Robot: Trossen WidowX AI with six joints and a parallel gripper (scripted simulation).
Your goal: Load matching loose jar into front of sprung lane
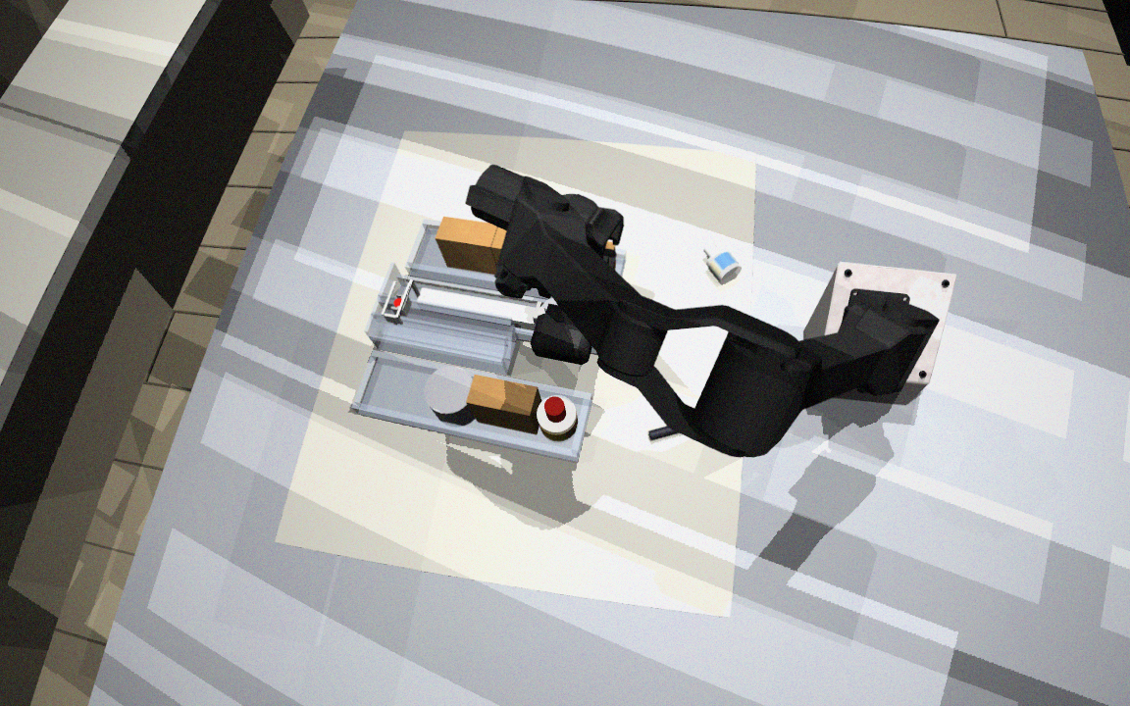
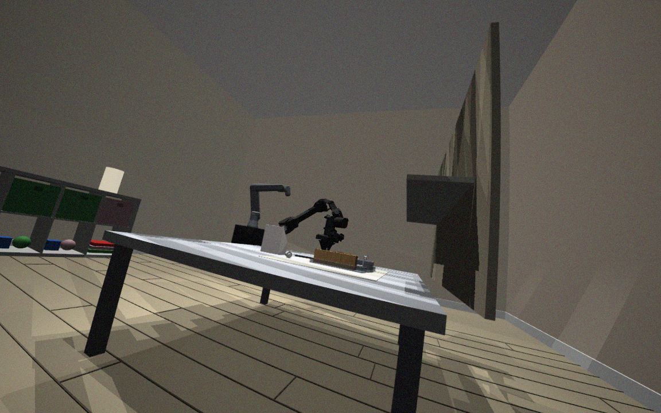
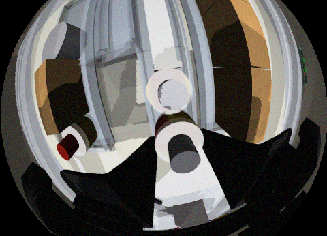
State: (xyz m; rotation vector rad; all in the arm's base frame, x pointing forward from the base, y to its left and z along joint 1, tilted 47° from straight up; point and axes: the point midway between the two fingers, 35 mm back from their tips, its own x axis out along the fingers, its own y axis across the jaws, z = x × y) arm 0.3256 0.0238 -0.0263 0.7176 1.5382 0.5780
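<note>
The sprung lane lies 15 cm ahead of my gripper tip, 3 cm below it and 1 cm to the left of it. Round my gripper tip: red mark 23 cm ahead, 2 cm to the left, 2 cm above; then dark rod 16 cm behind, 10 cm to the left, 4 cm below.
</note>
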